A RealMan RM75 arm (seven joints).
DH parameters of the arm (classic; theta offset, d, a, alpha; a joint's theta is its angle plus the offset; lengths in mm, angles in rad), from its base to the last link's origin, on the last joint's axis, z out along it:
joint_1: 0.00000 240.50 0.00 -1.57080
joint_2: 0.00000 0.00 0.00 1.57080
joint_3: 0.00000 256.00 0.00 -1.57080
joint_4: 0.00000 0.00 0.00 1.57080
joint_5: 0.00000 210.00 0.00 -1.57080
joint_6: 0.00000 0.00 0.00 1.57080
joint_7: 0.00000 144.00 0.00 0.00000
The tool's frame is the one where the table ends.
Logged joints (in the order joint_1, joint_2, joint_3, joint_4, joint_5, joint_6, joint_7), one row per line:
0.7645, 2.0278, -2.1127, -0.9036, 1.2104, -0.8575, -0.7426
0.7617, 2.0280, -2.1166, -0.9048, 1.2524, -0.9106, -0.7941
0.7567, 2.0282, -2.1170, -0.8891, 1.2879, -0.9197, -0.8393
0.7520, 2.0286, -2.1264, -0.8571, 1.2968, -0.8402, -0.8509
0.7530, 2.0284, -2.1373, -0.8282, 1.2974, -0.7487, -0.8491
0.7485, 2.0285, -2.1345, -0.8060, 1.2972, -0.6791, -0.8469
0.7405, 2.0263, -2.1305, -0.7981, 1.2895, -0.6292, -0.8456
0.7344, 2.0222, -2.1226, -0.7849, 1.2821, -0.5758, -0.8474
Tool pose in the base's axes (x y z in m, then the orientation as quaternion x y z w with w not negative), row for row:
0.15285, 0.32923, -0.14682, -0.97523, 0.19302, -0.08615, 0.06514
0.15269, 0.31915, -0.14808, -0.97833, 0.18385, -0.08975, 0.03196
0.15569, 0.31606, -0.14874, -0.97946, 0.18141, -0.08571, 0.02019
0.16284, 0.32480, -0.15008, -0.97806, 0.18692, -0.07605, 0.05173
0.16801, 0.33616, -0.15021, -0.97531, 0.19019, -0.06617, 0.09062
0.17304, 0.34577, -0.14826, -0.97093, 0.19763, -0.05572, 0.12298
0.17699, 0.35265, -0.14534, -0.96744, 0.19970, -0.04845, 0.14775
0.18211, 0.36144, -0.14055, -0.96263, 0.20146, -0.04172, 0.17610
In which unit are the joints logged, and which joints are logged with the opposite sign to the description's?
The joints are logged in radians. Opposite sign: joint_6.
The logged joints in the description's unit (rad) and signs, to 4 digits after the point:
0.7645, 2.0278, -2.1127, -0.9036, 1.2104, 0.8575, -0.7426
0.7617, 2.0280, -2.1166, -0.9048, 1.2524, 0.9106, -0.7941
0.7567, 2.0282, -2.1170, -0.8891, 1.2879, 0.9197, -0.8393
0.7520, 2.0286, -2.1264, -0.8571, 1.2968, 0.8402, -0.8509
0.7530, 2.0284, -2.1373, -0.8282, 1.2974, 0.7487, -0.8491
0.7485, 2.0285, -2.1345, -0.8060, 1.2972, 0.6791, -0.8469
0.7405, 2.0263, -2.1305, -0.7981, 1.2895, 0.6292, -0.8456
0.7344, 2.0222, -2.1226, -0.7849, 1.2821, 0.5758, -0.8474

